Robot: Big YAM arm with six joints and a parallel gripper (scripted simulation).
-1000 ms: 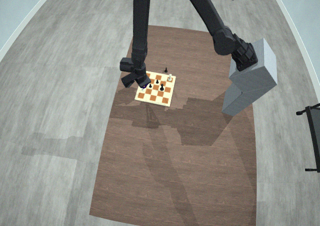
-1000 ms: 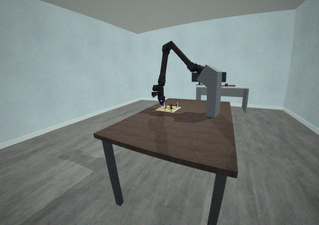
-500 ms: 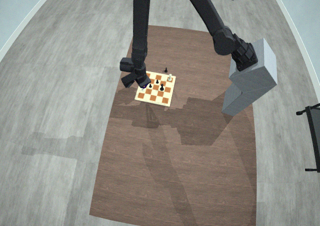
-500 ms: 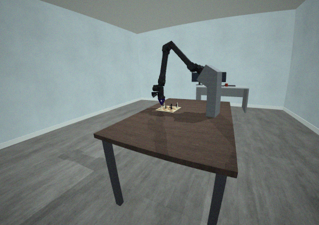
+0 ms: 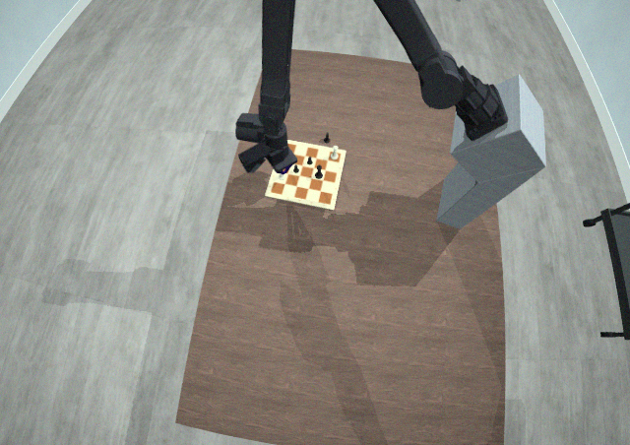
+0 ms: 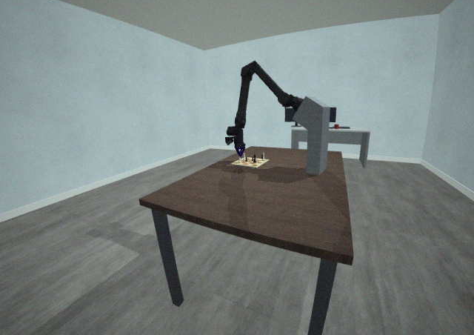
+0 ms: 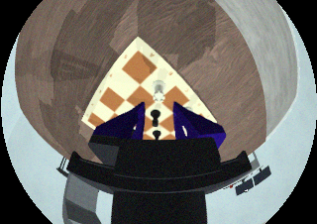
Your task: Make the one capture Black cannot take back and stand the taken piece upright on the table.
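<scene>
Right now my hand is 8 cm past the chessboard, 6 cm above it and 1 cm to the left of it.
</scene>
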